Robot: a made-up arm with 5 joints.
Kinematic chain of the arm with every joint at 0, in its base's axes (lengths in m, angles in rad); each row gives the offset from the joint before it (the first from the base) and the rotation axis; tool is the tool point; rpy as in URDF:
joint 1: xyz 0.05 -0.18 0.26 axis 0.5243 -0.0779 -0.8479
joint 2: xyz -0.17 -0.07 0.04 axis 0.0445 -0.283 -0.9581
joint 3: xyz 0 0.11 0.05 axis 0.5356 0.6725 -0.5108
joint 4: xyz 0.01 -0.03 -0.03 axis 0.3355 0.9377 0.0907
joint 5: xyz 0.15 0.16 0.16 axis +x
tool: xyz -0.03 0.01 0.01 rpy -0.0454 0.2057 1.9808
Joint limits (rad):
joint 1: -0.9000..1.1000
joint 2: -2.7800..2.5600
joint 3: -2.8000..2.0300
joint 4: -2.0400..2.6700
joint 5: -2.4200..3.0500
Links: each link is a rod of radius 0.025 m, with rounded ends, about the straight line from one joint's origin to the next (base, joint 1, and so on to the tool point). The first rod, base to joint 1, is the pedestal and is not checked.
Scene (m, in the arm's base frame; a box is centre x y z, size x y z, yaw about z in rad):
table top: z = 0
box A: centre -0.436 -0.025 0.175 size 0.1 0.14 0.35 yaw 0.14
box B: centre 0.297 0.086 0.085 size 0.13 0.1 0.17 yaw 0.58
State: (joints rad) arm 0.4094 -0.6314 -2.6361 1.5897 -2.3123
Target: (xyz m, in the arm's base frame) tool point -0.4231 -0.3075 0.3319
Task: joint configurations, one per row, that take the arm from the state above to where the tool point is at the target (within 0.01 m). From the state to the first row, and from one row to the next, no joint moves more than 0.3 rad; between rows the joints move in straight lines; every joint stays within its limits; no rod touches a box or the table.
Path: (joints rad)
1: 0.1381 -0.5475 -2.6771 1.4380 -2.1101
2: -0.1332 -0.4637 -2.7180 1.2863 -1.9079
3: -0.4045 -0.3798 -2.7590 1.1346 -1.7056
4: -0.6759 -0.2960 -2.8000 0.9829 -1.5034
5: -0.5998 -0.5663 -2.6864 1.0579 -1.7206
6: -0.5237 -0.8365 -2.5727 1.1328 -1.9378
7: -0.4476 -1.1068 -2.4591 1.2078 -2.1550
8: -0.3715 -1.3771 -2.3454 1.2827 -2.3722

